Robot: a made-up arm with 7 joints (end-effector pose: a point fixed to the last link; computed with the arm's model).
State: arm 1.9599 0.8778 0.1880 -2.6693 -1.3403 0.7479 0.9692
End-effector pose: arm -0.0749 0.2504 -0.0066 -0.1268 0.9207 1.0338
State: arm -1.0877 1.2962 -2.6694 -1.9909 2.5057 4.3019 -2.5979
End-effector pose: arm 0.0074 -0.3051 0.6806 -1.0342 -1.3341 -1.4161
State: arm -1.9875 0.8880 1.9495 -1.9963 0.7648 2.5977 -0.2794
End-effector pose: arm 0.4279 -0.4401 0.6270 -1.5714 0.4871 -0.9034
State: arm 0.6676 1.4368 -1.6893 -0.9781 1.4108 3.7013 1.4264
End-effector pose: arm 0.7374 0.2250 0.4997 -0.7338 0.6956 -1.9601
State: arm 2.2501 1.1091 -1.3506 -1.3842 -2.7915 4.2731 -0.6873
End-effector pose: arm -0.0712 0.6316 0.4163 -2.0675 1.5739 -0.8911
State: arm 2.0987 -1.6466 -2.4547 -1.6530 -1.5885 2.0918 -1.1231
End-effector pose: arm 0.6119 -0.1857 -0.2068 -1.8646 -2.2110 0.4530
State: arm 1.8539 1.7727 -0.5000 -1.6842 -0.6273 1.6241 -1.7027
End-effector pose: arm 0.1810 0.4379 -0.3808 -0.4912 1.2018 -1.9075
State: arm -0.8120 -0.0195 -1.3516 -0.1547 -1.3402 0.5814 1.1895
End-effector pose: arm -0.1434 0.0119 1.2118 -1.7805 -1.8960 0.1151
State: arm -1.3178 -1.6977 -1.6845 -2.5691 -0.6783 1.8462 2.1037
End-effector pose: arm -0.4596 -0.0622 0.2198 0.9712 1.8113 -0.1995
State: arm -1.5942 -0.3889 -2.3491 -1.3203 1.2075 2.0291 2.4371
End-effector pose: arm -0.3446 0.6731 0.7405 1.8272 -0.5369 -1.4640
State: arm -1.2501 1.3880 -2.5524 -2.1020 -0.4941 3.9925 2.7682
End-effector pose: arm -0.1412 -0.4366 0.6631 -0.1670 -0.9949 1.1987
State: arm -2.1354 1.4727 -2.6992 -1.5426 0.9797 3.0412 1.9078
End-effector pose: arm -0.4070 -0.4312 0.8102 -0.5095 -0.2157 0.7518
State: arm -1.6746 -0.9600 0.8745 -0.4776 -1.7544 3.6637 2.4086
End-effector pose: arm 0.2649 0.6254 0.7354 1.0422 1.2145 2.2821
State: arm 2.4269 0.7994 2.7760 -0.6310 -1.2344 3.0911 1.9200
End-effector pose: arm -0.3252 0.3377 1.0438 -0.4372 -0.1718 2.8046
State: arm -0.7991 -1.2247 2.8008 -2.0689 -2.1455 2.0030 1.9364
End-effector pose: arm -0.1903 0.4056 -0.1769 0.6052 2.1997 1.7981
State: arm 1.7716 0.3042 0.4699 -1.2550 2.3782 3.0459 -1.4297
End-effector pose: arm -0.2570 0.5829 0.6785 -1.2021 -0.8166 0.1734
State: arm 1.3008 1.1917 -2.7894 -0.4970 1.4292 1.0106 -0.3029
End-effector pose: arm 0.3637 0.7506 0.8073 2.2195 0.5779 0.6808
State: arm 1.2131 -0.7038 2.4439 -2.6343 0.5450 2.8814 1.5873
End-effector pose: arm -0.4420 -0.1940 0.1744 -2.0126 -2.0432 -0.4840
